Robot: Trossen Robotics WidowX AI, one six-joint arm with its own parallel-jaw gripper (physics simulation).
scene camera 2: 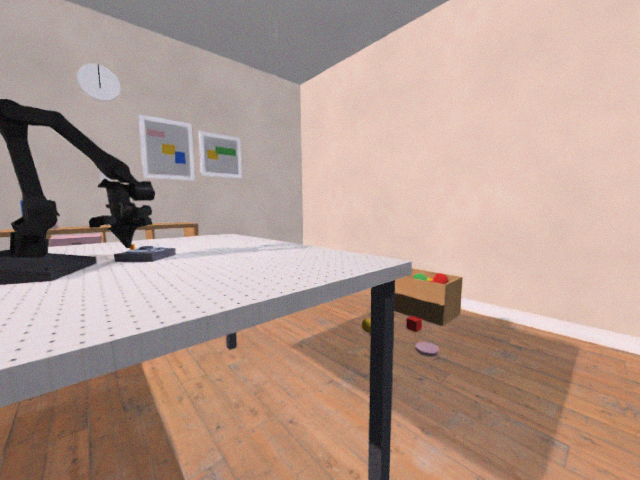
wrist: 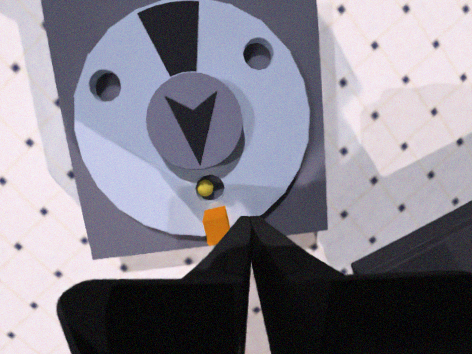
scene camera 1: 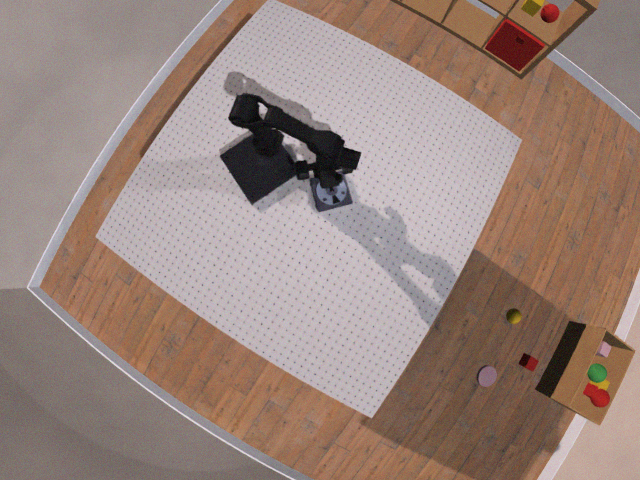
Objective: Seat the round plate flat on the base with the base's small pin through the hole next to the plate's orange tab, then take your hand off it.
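Pixels of known places: gripper, fingertip midpoint: (scene camera 2: 128,247) (wrist: 249,225); arm's base at its link origin: (scene camera 2: 27,255) (scene camera 1: 267,148).
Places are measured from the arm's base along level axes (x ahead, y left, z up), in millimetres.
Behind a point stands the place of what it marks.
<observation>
The pale blue round plate (scene camera 1: 324,194) @(x 266, y -22, z -12 mm) (wrist: 280,105) @(x 254, y -27, z -12 mm) lies on the dark square base (scene camera 2: 135,256) @(x 241, y -46, z -26 mm) (wrist: 65,45) @(x 342, y 21, z -18 mm), around the base's central round boss (wrist: 225,112) @(x 269, y -6, z -4 mm) marked with an arrow. The small yellow pin (wrist: 205,188) @(x 252, y 25, z -13 mm) shows inside the hole beside the orange tab (wrist: 216,226) @(x 240, y 30, z 4 mm) (scene camera 2: 132,246) @(x 239, y 27, z -2 mm), towards the hole's left side. The plate's right and lower-right edge casts a shadow; whether it lies fully flat is hard to tell. My gripper (wrist: 249,225) @(x 227, y 22, z -5 mm) (scene camera 2: 128,246) @(x 227, y 22, z -5 mm) is shut and empty. Its tips are just right of the tab, at the plate's edge; contact is unclear.
The robot's black mounting plate (scene camera 1: 255,173) @(x 20, y -101, z -8 mm) (scene camera 2: 56,266) @(x 73, y -138, z -18 mm) is close to the base on the white dotted table (scene camera 1: 289,289) @(x 358, y -364, z -42 mm) (scene camera 2: 258,273) @(x 472, y -437, z -42 mm). Beyond the table are a toy box (scene camera 1: 578,361) (scene camera 2: 450,302) and a shelf unit (scene camera 2: 180,225). A yellow ball (scene camera 1: 513,316) is on the floor.
</observation>
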